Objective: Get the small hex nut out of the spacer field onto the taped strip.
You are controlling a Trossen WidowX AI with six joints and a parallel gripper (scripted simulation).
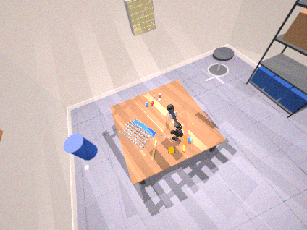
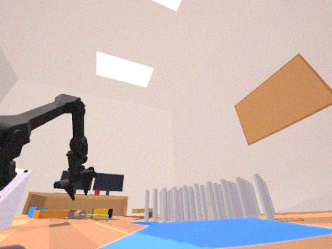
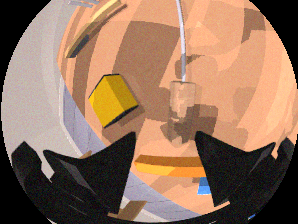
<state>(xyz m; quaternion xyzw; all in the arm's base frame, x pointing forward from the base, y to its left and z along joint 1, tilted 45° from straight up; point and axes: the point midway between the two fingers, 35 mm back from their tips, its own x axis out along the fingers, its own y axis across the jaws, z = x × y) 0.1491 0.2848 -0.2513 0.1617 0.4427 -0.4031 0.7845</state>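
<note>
Now: the orange bar 8 cm to the left of my gripper tip, 8 cm behind it and 7 cm below it. From my gripper tip the other things lie so: blue taped strip: 43 cm to the right, 30 cm ahead, 9 cm below.
</note>
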